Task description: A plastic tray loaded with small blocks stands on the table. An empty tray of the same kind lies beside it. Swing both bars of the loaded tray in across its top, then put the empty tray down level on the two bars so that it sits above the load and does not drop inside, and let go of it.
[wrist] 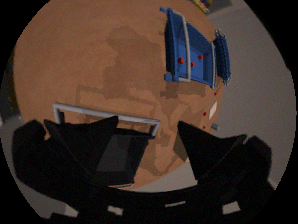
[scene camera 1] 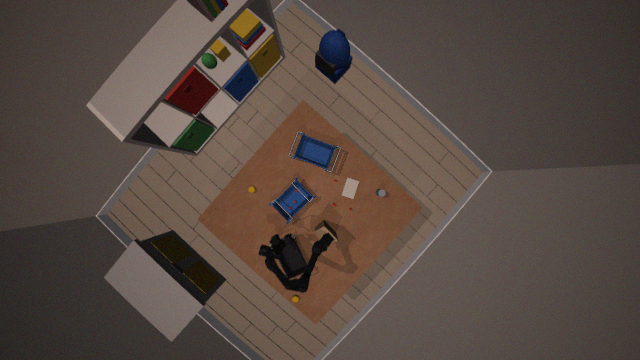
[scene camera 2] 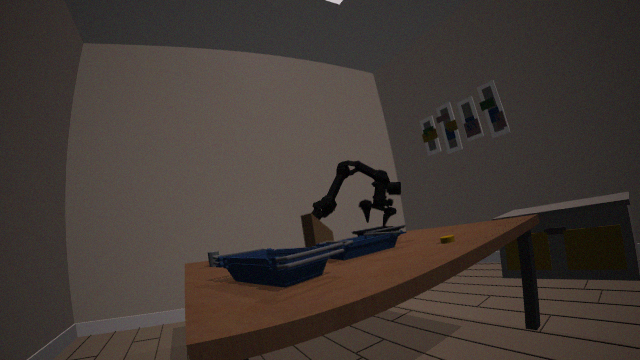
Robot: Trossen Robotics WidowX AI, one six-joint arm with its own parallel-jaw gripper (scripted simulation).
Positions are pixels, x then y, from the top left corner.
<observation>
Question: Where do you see a tray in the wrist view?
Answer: At 118,166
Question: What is my gripper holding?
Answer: Nothing.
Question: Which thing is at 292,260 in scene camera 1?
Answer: A tray.
</observation>
